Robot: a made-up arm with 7 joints.
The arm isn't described. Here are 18 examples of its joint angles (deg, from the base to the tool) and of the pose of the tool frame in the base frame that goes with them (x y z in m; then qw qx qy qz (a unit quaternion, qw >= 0)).
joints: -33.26 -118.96 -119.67 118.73 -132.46 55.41 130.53
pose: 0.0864 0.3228 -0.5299 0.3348 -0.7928 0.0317 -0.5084
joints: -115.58 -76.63 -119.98 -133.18 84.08 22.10 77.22
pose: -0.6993 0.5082 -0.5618 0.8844 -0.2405 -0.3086 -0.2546
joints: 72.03 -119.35 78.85 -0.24 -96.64 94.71 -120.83
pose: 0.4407 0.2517 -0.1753 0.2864 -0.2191 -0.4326 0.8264
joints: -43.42 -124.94 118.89 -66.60 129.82 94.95 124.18
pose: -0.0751 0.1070 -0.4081 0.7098 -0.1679 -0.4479 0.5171
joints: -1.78 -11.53 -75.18 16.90 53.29 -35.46 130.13
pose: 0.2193 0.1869 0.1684 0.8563 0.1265 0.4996 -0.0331
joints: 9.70 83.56 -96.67 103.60 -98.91 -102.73 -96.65
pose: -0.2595 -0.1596 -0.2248 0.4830 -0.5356 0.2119 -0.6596
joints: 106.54 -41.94 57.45 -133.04 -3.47 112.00 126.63
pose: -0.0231 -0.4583 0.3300 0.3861 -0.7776 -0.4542 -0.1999
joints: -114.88 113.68 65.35 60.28 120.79 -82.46 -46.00
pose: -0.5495 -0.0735 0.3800 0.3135 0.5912 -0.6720 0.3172
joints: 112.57 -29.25 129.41 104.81 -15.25 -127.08 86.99
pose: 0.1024 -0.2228 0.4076 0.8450 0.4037 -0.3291 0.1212
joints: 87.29 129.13 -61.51 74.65 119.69 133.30 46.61
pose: 0.2902 -0.0087 -0.2949 0.2513 -0.0137 0.9162 0.3118
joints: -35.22 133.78 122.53 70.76 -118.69 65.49 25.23
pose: -0.5620 -0.1164 -0.1746 0.4868 -0.2969 -0.2465 0.7836
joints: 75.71 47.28 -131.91 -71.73 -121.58 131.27 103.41
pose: 0.6043 -0.1615 -0.0574 0.4330 -0.0531 -0.3763 -0.8173
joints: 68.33 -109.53 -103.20 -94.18 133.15 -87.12 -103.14
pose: 0.3880 0.6143 0.0123 0.9556 -0.2161 -0.0055 -0.2004
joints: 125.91 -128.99 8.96 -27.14 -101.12 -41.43 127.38
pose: 0.3198 0.6263 0.2756 0.1116 -0.3187 0.9411 -0.0180
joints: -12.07 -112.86 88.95 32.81 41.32 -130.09 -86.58
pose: -0.1931 0.3362 -0.5131 0.9673 0.0764 -0.1467 0.1924
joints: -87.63 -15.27 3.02 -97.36 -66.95 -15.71 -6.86
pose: -0.0501 -0.3781 -0.3448 0.0572 -0.7064 -0.6921 -0.1367
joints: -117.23 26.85 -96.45 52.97 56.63 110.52 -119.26
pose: -0.0507 -0.3654 -0.0488 0.2307 -0.4467 0.3394 0.7950
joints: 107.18 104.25 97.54 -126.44 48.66 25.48 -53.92
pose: 0.2863 0.1395 -0.4037 0.1768 -0.1779 0.9679 0.0147
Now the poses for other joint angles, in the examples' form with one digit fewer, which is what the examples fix.
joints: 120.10 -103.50 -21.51 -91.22 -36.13 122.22 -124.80
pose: 0.260 0.218 0.408 0.634 -0.124 -0.496 -0.581
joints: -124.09 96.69 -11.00 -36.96 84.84 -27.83 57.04
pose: -0.420 0.089 0.126 0.210 0.658 -0.714 0.108
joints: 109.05 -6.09 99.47 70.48 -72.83 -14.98 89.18
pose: 0.129 -0.314 0.622 0.744 0.649 0.065 0.143
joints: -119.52 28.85 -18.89 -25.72 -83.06 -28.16 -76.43
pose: -0.121 -0.159 -0.007 0.614 -0.003 0.130 -0.778
